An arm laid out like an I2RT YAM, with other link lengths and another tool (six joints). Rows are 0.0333 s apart.
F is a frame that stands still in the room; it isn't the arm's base.
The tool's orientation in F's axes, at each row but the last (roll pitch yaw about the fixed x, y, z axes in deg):
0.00, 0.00, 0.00
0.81, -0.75, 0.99
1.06, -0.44, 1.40
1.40, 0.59, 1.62
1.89, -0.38, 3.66
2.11, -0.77, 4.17
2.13, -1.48, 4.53
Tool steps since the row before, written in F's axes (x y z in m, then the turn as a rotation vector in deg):
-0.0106, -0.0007, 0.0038, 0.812, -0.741, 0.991
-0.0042, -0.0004, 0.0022, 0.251, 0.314, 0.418
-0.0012, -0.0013, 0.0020, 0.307, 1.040, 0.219
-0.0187, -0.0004, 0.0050, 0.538, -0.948, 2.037
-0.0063, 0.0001, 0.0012, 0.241, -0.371, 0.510
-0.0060, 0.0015, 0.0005, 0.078, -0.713, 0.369
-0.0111, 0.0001, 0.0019, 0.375, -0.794, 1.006
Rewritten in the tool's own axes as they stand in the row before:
-0.0106, -0.0007, 0.0038, 0.812, -0.741, 0.991
-0.0042, -0.0003, 0.0023, 0.262, 0.315, 0.410
-0.0012, -0.0012, 0.0020, 0.334, 1.036, 0.197
-0.0188, 0.0002, 0.0048, 0.490, -0.913, 2.065
-0.0063, 0.0005, 0.0012, 0.220, -0.369, 0.521
-0.0059, 0.0020, 0.0005, 0.031, -0.703, 0.395
-0.0110, 0.0011, 0.0021, 0.337, -0.783, 1.027

